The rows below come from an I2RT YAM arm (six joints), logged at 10 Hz.
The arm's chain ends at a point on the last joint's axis. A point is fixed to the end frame.
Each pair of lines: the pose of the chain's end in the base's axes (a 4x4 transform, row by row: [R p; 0 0 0 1], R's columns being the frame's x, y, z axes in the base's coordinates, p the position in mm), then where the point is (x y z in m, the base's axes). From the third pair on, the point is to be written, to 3 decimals.
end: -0.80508, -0.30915, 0.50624, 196.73; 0.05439, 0.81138, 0.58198, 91.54; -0.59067, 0.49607, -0.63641, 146.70; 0, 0, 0, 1
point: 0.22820 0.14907 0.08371
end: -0.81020, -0.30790, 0.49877, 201.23; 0.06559, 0.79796, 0.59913, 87.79; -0.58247, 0.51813, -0.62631, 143.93; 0, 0, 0, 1
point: 0.23196 0.14694 0.08209
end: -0.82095, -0.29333, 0.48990, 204.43; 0.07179, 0.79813, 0.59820, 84.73; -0.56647, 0.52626, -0.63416, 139.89; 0, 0, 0, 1
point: 0.234 0.144 0.078
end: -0.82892, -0.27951, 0.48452, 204.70; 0.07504, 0.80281, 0.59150, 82.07; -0.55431, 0.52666, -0.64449, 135.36; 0, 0, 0, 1
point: 0.234 0.141 0.072
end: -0.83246, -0.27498, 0.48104, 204.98; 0.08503, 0.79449, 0.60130, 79.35; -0.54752, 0.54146, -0.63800, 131.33; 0, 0, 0, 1
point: 0.234 0.139 0.069
